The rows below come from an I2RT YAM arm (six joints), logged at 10 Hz.
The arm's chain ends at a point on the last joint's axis. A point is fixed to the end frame.
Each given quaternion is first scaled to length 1.
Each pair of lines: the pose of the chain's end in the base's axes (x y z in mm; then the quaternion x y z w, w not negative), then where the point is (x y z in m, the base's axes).
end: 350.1, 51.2, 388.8, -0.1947, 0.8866, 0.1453, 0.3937
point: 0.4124 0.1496 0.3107
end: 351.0, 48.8, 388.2, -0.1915, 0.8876, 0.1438, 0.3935
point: 0.4139 0.1467 0.3099
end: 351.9, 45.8, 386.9, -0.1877, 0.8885, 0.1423, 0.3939
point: 0.4155 0.1432 0.3086
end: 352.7, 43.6, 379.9, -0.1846, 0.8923, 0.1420, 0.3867
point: 0.4155 0.1405 0.3004
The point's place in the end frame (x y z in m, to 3 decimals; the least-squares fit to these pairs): -0.002 0.050 0.131
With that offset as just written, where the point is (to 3 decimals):
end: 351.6, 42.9, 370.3, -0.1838, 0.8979, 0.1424, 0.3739
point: 0.412 0.139 0.289
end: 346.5, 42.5, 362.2, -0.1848, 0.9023, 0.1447, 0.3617
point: 0.404 0.139 0.279
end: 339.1, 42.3, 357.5, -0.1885, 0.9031, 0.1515, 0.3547
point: 0.395 0.140 0.274
